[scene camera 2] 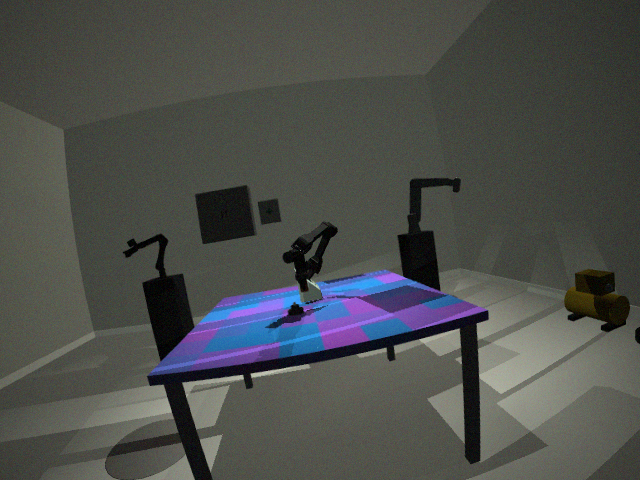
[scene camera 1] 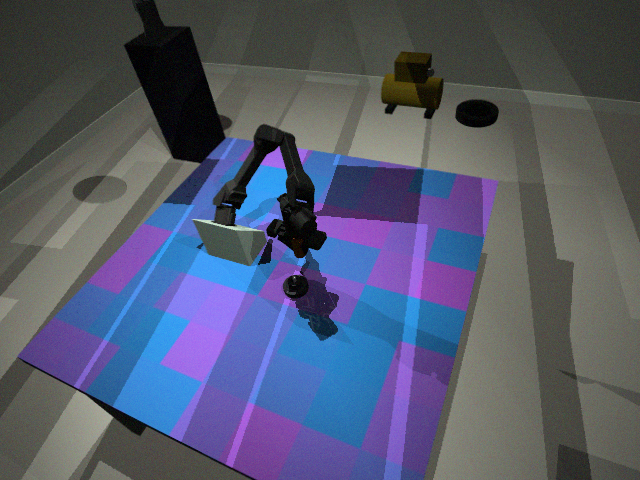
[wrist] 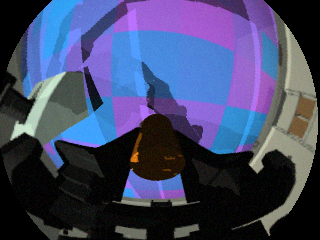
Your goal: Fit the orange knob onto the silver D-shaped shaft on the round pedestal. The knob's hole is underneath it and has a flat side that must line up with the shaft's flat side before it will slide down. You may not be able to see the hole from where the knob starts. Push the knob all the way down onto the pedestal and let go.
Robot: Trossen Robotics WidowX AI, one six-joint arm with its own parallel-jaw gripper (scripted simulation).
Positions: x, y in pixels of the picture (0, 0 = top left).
Labels:
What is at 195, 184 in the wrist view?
My gripper.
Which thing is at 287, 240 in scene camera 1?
My gripper.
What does my gripper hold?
An orange knob.

